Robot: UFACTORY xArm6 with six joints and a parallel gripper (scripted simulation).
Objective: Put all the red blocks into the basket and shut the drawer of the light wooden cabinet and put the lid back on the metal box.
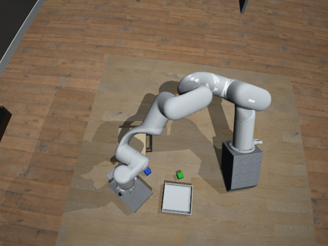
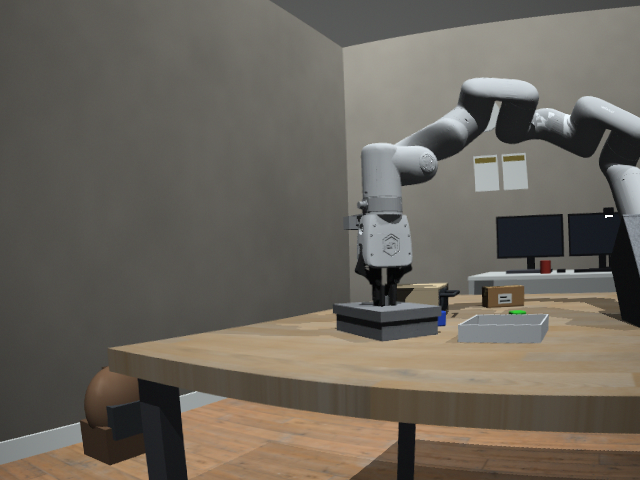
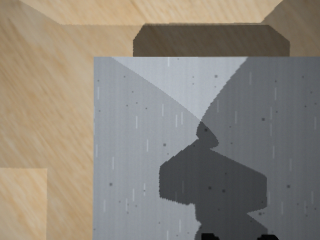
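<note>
My gripper is now 50 mm above the grey metal box. Round my hand: light wooden cabinet 10 mm behind, 240 mm to the right, 40 mm below; then grey lid 30 mm below; then drawer 20 mm behind, 240 mm to the right, 40 mm below.
</note>
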